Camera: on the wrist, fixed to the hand. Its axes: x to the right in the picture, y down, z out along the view.
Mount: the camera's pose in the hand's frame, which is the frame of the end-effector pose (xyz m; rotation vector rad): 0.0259 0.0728 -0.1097 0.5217 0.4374 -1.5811
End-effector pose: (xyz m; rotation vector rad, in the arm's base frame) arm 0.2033 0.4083 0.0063 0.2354 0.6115 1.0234
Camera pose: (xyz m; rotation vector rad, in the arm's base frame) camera 0.0967 0.4574 -0.0587 -0.0688 1.1478 -0.6528
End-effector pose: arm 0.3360 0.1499 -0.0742 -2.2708 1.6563 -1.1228
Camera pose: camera 0.2151 0.1337 -0.0183 2.2485 0.6869 1.5807
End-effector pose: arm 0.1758 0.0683 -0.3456 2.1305 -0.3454 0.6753
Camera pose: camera 0.1254 0.1124 -0.2293 1.8552 1.7223 0.2005
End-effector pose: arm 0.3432 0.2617 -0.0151 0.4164 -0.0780 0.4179
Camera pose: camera 0.3358 0.3768 -0.0837 0.7508 0.7702 -1.0655
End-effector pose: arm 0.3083 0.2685 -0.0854 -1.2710 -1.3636 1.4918
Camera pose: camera 0.4152 0.3089 -0.1557 0.0417 -1.0208 0.3126
